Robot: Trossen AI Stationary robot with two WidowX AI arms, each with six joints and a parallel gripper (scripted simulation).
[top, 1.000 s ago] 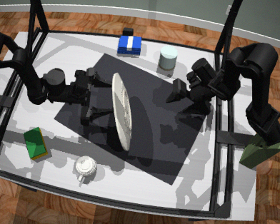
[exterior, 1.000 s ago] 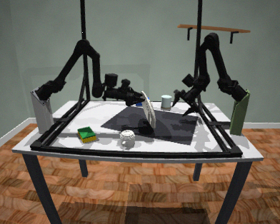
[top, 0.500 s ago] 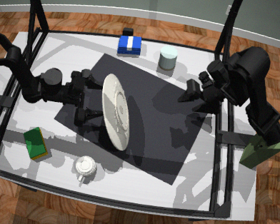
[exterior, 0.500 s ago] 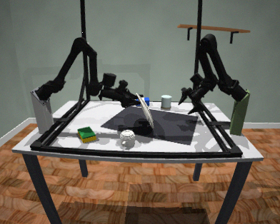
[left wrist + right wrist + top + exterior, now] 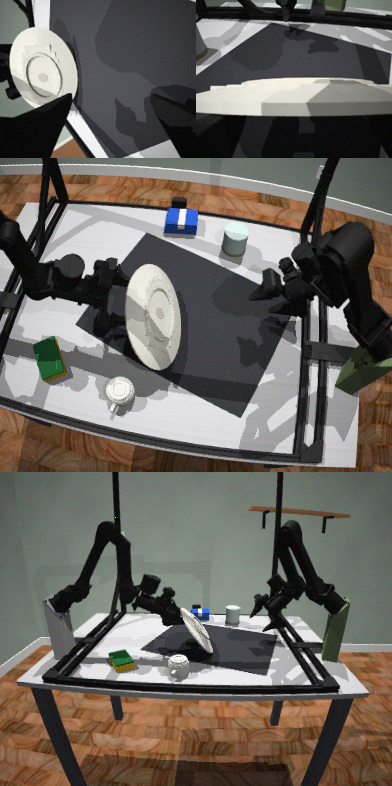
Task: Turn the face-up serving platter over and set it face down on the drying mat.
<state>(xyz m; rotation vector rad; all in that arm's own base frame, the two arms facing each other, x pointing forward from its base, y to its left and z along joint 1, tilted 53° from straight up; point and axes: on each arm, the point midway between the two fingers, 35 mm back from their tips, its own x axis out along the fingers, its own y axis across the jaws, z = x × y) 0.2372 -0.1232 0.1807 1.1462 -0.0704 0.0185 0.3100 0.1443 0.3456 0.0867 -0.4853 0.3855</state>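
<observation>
The cream serving platter lies 8 cm to the left of my right hand and 5 cm below it. From my right hand the other things lie so: green sponge 21 cm to the right, 14 cm ahead, 12 cm below; then mug 20 cm ahead, 11 cm below; then dark drying mat 15 cm below, 14 cm to the left, 6 cm behind.
</observation>
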